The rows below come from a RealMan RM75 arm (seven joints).
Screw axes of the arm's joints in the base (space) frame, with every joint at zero. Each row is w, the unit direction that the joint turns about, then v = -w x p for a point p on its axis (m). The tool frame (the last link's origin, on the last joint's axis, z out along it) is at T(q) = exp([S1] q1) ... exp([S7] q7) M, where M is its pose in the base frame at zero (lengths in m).
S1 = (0, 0, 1, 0.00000, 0.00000, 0.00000)
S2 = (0, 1, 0, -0.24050, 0.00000, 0.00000)
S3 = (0, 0, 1, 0.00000, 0.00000, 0.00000)
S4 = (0, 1, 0, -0.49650, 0.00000, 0.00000)
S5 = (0, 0, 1, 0.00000, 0.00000, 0.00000)
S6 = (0, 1, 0, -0.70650, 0.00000, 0.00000)
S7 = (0, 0, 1, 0.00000, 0.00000, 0.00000)
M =
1 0 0 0.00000
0 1 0 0.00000
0 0 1 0.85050
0 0 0 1
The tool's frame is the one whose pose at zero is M.
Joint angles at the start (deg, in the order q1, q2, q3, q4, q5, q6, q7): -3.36 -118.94 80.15 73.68 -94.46 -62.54 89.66
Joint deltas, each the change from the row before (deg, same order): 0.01 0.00 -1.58 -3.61 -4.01 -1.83 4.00; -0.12 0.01 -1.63 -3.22 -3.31 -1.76 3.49; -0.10 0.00 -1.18 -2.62 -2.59 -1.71 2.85; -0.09 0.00 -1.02 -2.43 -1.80 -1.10 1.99; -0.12 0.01 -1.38 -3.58 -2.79 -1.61 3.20; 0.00 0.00 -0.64 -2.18 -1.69 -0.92 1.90; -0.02 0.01 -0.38 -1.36 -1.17 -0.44 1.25; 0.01 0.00 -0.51 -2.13 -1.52 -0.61 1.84; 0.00 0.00 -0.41 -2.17 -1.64 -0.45 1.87
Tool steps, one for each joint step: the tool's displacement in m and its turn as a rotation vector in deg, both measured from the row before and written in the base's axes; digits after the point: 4 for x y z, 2 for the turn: -0.0089 -0.0027 0.0018 0.96 -2.54 -0.08; -0.0079 -0.0020 0.0028 1.26 -2.12 -0.11; -0.0056 -0.0025 0.0017 0.96 -1.72 -0.35; -0.0065 -0.0020 0.0008 0.77 -1.31 0.42; -0.0091 -0.0033 0.0012 1.48 -1.86 0.46; -0.0055 -0.0026 0.0001 0.87 -1.11 0.37; -0.0034 -0.0013 0.0003 0.74 -0.67 0.30; -0.0058 -0.0025 -0.0004 0.95 -0.82 0.62; -0.0058 -0.0024 -0.0006 1.05 -0.80 0.76
